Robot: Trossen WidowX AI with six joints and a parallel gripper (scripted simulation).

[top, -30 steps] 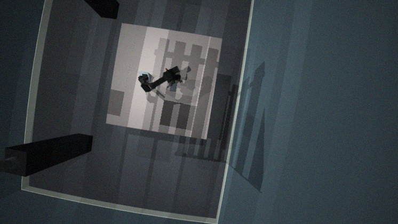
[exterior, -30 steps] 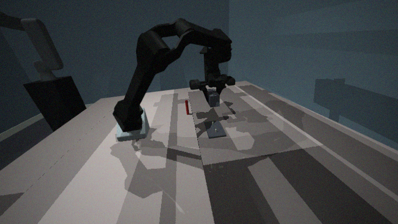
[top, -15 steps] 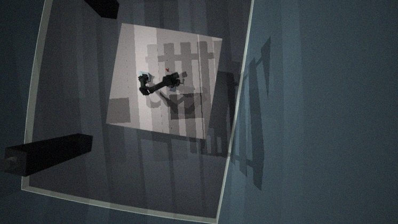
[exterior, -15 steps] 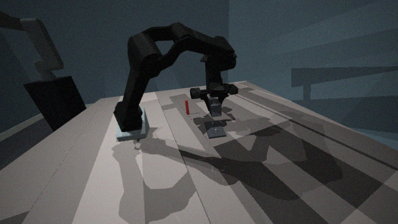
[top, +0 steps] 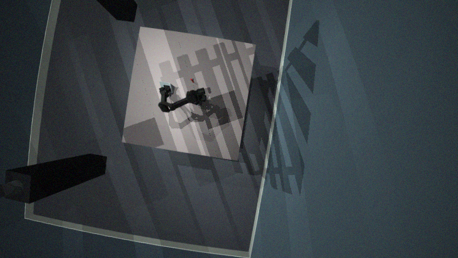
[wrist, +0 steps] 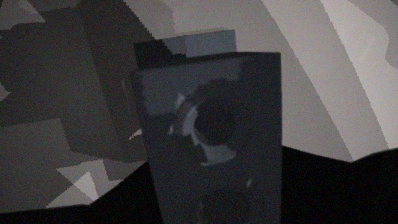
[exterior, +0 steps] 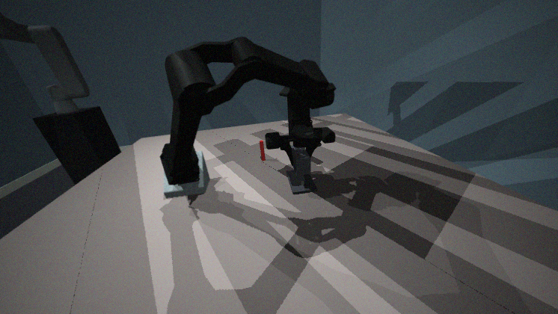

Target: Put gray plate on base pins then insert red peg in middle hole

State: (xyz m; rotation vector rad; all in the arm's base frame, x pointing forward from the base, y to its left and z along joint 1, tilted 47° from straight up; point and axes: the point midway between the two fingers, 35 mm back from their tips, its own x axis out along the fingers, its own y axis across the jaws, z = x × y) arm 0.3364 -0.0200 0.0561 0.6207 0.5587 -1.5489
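Right now my gripper tip is 5 cm above the flat base. From my gripper tip the other things lie so: gray plate 3 cm above; then red peg 10 cm behind, 18 cm to the left, 2 cm below.
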